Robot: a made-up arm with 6 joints. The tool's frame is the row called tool.
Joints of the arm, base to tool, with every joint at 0 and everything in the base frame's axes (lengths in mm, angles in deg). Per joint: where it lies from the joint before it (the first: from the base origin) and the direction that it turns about. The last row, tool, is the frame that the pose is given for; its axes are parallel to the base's.
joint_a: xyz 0 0 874.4 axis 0 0 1
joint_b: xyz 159.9 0 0 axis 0 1 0
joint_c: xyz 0 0 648.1 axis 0 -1 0
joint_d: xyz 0 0 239.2 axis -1 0 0
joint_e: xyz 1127.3 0 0 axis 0 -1 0
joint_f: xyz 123.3 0 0 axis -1 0 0
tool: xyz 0 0 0
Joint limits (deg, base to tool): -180..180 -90..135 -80.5..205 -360..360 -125..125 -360..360
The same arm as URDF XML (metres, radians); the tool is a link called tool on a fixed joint. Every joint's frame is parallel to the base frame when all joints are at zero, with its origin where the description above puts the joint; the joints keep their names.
<robot name="arm">
<joint name="joint_a" type="revolute"><parent link="base_link"/><child link="link1"/><origin xyz="0 0 0.8744"/><axis xyz="0 0 1"/><limit lower="-3.1416" upper="3.1416"/></joint>
<joint name="joint_b" type="revolute"><parent link="link1"/><child link="link2"/><origin xyz="0.1599 0 0"/><axis xyz="0 1 0"/><limit lower="-1.5708" upper="2.3562"/></joint>
<joint name="joint_c" type="revolute"><parent link="link2"/><child link="link3"/><origin xyz="0 0 0.6481"/><axis xyz="0 -1 0"/><limit lower="-1.405" upper="3.5779"/></joint>
<joint name="joint_d" type="revolute"><parent link="link3"/><child link="link4"/><origin xyz="0 0 0.2392"/><axis xyz="-1 0 0"/><limit lower="-6.2832" upper="6.2832"/></joint>
<joint name="joint_e" type="revolute"><parent link="link4"/><child link="link5"/><origin xyz="1.1273 0 0"/><axis xyz="0 -1 0"/><limit lower="-2.1817" upper="2.1817"/></joint>
<joint name="joint_f" type="revolute"><parent link="link5"/><child link="link6"/><origin xyz="0.1233 0 0"/><axis xyz="-1 0 0"/><limit lower="-6.2832" upper="6.2832"/></joint>
<joint name="tool_fixed" type="fixed"><parent link="link6"/><child link="tool"/><origin xyz="0 0 0"/></joint>
<link name="base_link"/>
<link name="link1"/>
<link name="link2"/>
<link name="link3"/>
<link name="link4"/>
<link name="link5"/>
<link name="link6"/>
<link name="tool"/>
</robot>

